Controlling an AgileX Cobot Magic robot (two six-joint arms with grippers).
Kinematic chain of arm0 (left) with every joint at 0, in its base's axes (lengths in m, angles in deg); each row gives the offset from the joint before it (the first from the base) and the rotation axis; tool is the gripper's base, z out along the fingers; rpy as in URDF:
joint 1: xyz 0 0 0.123 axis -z
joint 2: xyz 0 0 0 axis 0.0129 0.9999 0
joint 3: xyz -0.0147 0.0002 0.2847 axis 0.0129 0.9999 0
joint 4: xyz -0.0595 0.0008 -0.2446 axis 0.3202 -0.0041 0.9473
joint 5: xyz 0 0 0 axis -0.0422 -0.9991 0.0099
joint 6: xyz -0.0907 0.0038 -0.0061 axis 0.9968 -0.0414 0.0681
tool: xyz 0 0 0 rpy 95.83 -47.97 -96.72
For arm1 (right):
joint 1: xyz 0 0 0.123 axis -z
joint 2: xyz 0 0 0 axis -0.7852 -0.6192 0
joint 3: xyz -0.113 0.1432 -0.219 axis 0.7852 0.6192 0
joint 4: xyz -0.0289 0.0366 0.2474 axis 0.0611 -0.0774 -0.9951
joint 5: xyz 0 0 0 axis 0.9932 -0.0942 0.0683
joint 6: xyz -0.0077 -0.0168 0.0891 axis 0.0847 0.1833 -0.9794
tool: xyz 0 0 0 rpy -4.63 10.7 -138.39
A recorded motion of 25 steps. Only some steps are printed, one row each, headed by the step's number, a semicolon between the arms.
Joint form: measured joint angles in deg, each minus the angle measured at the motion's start. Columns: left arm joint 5, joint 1, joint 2, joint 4, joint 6, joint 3; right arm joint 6, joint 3, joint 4, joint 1, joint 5, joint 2.
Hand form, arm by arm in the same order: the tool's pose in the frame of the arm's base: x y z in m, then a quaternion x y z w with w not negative. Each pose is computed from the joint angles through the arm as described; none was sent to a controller.
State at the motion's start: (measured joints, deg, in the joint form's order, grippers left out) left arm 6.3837 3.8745 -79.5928 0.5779 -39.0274 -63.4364; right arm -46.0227 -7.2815 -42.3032 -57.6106 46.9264 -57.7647
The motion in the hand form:
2: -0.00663 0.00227 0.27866 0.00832 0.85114 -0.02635 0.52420; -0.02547 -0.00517 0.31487 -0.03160 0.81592 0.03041 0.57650
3: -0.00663 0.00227 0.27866 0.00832 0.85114 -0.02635 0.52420; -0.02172 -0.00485 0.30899 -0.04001 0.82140 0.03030 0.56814
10: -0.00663 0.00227 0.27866 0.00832 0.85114 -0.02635 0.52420; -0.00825 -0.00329 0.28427 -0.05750 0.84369 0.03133 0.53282
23: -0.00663 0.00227 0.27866 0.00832 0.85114 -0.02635 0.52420; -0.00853 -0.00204 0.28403 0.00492 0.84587 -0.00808 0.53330
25: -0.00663 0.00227 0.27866 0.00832 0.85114 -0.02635 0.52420; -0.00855 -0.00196 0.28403 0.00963 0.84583 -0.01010 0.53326
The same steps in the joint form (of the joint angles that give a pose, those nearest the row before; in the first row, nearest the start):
2: 0.00 0.00 0.00 0.00 0.00 0.00; 1.12 2.95 0.00 -0.78 -0.28 0.00
3: 0.00 0.00 0.00 0.00 0.00 0.00; 1.68 4.32 -0.07 -1.33 -0.48 0.00
10: 0.00 0.00 0.00 0.00 0.00 0.00; 2.37 9.83 -0.11 -2.76 -1.15 0.00
23: 0.00 0.00 0.00 0.00 0.00 0.00; 2.37 9.88 -0.11 5.71 -1.15 0.00
25: 0.00 0.00 0.00 0.00 0.00 0.00; 2.27 9.88 -0.11 6.24 -1.15 0.00

